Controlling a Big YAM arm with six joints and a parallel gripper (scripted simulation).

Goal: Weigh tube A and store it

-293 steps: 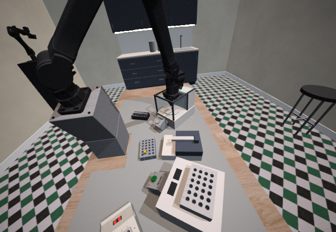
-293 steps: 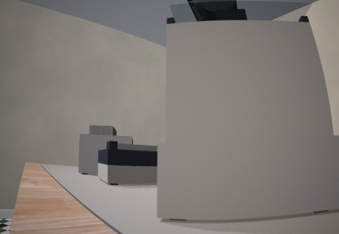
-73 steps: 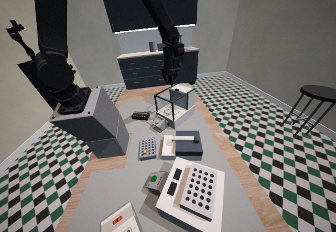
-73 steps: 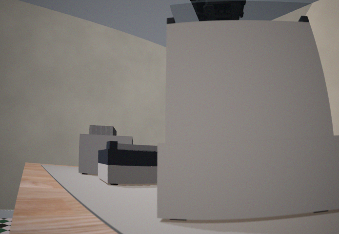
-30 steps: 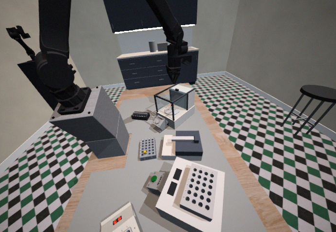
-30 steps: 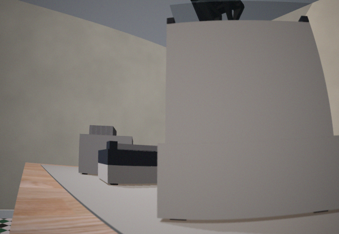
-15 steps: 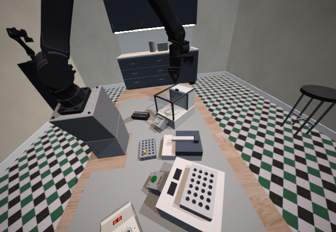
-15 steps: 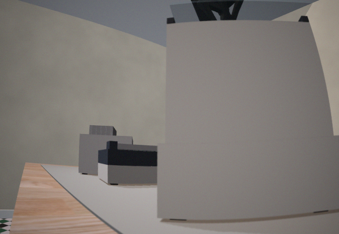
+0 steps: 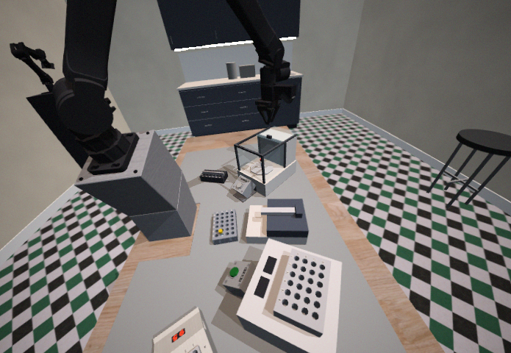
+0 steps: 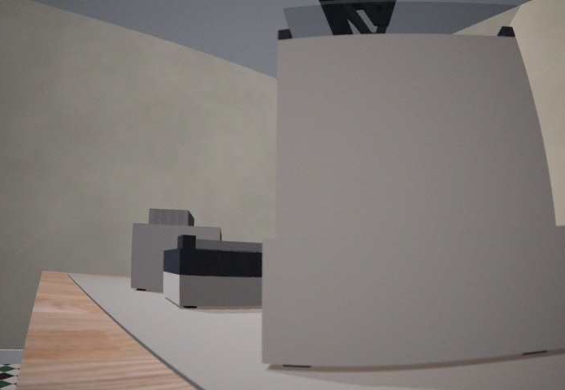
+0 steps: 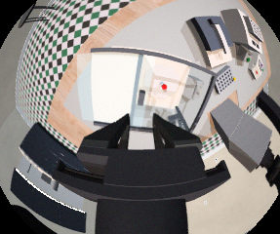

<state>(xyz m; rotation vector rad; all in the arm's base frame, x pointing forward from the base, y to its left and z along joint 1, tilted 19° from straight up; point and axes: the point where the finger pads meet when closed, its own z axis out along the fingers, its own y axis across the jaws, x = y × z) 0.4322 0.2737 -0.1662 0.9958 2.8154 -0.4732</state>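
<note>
The balance door lies 20 mm ahead of my hand, 20 mm to the left of it and 80 mm below it. From my hand the other things lie so: magnet block: 300 mm behind, 20 mm to the left, 260 mm below; then spectrophotometer: 30 mm behind, 320 mm to the right, 220 mm below; then tube rack: 220 mm behind, 300 mm to the right, 270 mm below.
</note>
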